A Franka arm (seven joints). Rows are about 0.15 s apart.
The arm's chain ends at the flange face. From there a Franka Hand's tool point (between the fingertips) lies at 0.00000 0.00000 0.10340 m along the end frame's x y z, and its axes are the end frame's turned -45 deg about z.
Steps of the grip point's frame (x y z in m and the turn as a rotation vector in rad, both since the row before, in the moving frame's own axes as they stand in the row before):
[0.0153, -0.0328, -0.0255, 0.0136, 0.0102, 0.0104]
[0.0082, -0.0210, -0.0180, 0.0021, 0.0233, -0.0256]
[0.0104, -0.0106, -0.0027, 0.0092, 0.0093, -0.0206]
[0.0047, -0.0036, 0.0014, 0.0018, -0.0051, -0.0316]
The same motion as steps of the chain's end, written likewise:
[-0.0121, -0.0323, -0.0255, 0.0168, -0.0024, 0.0104]
[-0.0106, -0.0188, -0.0180, 0.0180, 0.0150, -0.0256]
[-0.0001, -0.0135, -0.0027, 0.0131, 0.0001, -0.0206]
[0.0013, -0.0061, 0.0014, -0.0023, -0.0049, -0.0316]

